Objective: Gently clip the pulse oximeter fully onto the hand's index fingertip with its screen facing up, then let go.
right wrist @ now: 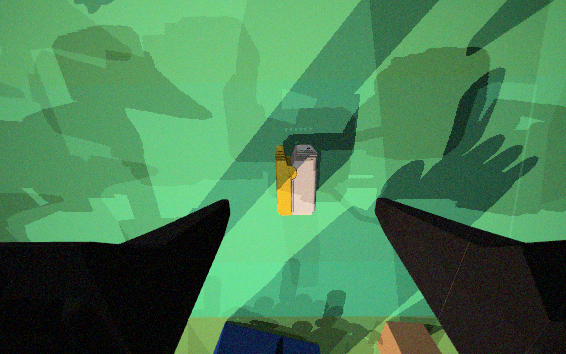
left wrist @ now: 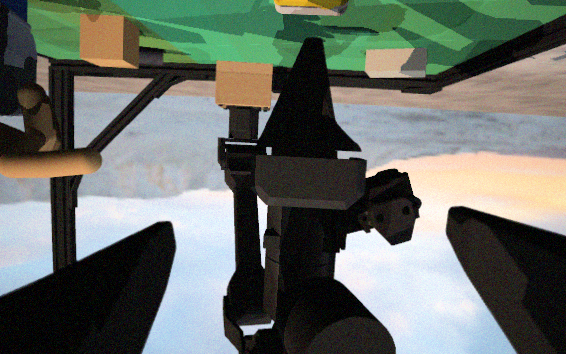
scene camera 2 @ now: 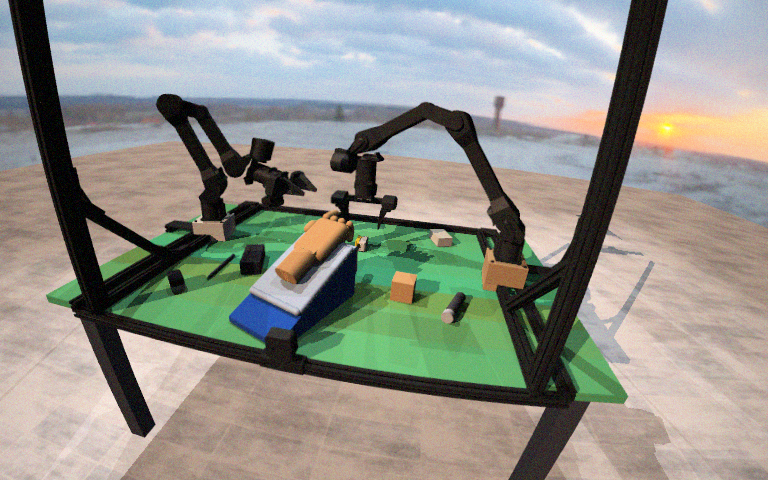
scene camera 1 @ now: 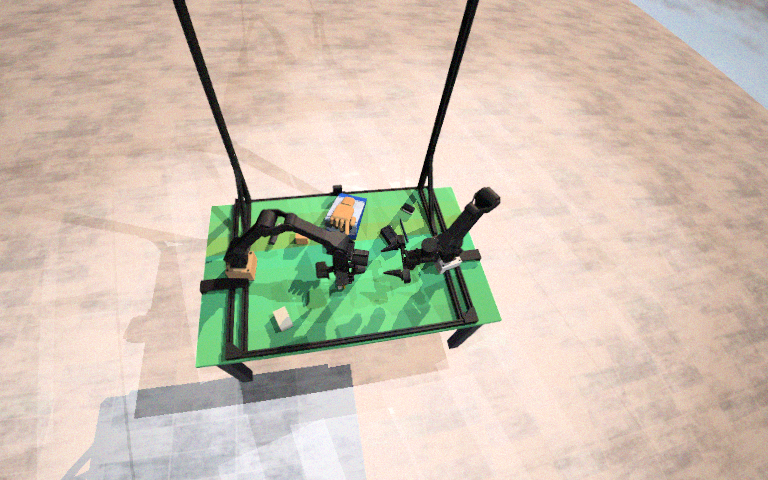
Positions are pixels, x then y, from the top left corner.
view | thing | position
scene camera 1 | left gripper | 382, 261
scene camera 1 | right gripper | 340, 277
